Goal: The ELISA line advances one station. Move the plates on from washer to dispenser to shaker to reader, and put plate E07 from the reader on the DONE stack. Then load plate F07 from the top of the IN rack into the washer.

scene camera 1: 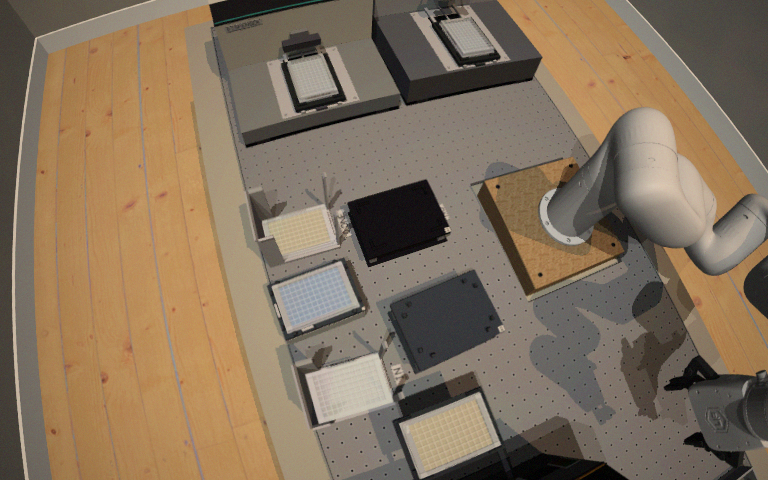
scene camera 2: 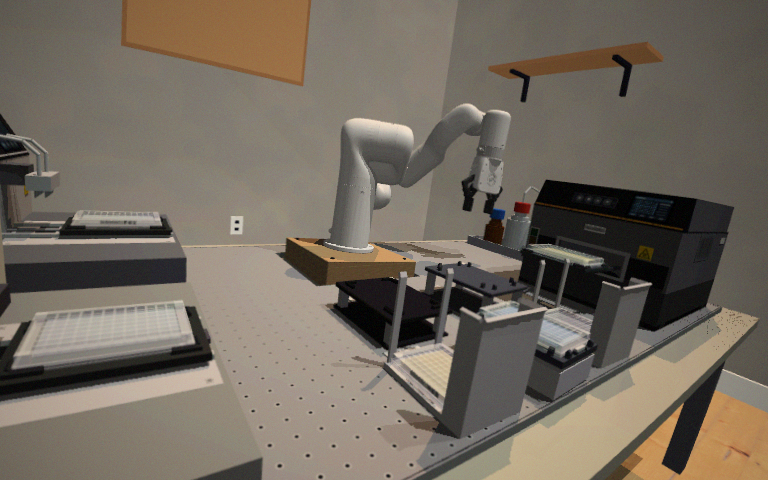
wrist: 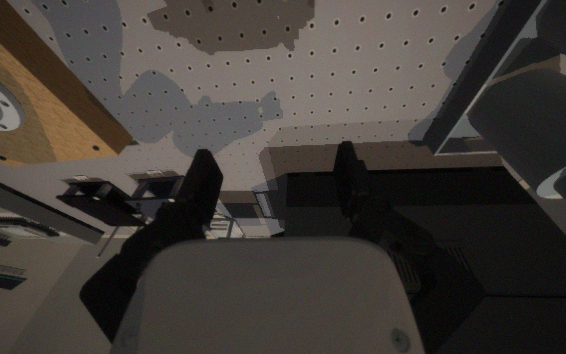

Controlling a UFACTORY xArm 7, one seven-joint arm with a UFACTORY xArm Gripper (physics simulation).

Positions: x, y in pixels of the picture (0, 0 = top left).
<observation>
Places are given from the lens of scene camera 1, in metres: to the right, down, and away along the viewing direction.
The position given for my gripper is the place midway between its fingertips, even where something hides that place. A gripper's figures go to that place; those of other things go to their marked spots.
my gripper [scene camera 1: 680, 411]: 0.47, 0.27, 0.56
bluish plate [scene camera 1: 308, 299]: -0.12, 0.10, 0.70
</observation>
